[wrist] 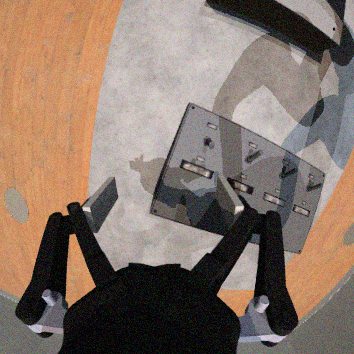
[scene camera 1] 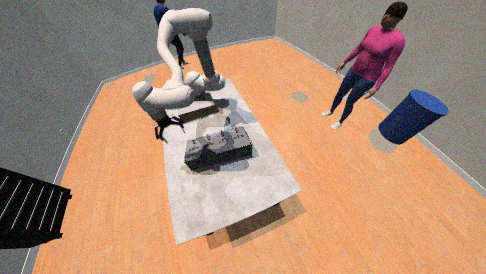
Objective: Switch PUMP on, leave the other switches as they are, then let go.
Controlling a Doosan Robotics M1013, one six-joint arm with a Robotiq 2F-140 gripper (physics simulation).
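Frame: origin at the arm's base, x down, y back, z left, level; metres.
Seen in the pictures: gripper, between the fingertips: [wrist: 165,186] [scene camera 1: 175,136]; arm's base, origin of its link: [scene camera 1: 197,96].
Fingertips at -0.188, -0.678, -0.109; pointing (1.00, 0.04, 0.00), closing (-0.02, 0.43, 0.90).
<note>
Pixels of each thing's top centre, then the offset from my fingertips to it, as dx, dy, dz. Level surfaces: height alone.
- leftmost lever, centre of its top: [wrist: 211,143] +0.149, +0.064, +0.070
- second lever, centre of its top: [wrist: 258,157] +0.158, +0.084, +0.189
- third lever, centre of its top: [wrist: 293,175] +0.158, +0.090, +0.309
- rightmost lever, centre of its top: [wrist: 319,189] +0.158, +0.095, +0.429
- pale table, height of its surface: dx +0.285
A dark grey switch panel [scene camera 1: 220,159] [wrist: 186,145] sits on the table. In the wrist view it has a row of levers: the leftmost lever [wrist: 208,143] looks short and points nearly at the camera, while the second lever [wrist: 253,156], third lever [wrist: 288,171] and rightmost lever [wrist: 314,185] look slanted. The name plates are too blurred to read, so which lever is PUMP cannot be told. My gripper [scene camera 1: 170,129] [wrist: 165,186] is wide open and empty, above the panel's left side; its right finger overlaps the panel in the wrist view, its left finger shows beyond the panel's edge.
A long dark box [scene camera 1: 202,111] [wrist: 275,22] lies behind the panel on the pale table [scene camera 1: 235,200] [wrist: 145,60]. A person in pink [scene camera 1: 372,55] and a blue barrel [scene camera 1: 410,120] stand to the right. A black slatted structure [scene camera 1: 62,215] is at left. Another person stands behind the arm.
</note>
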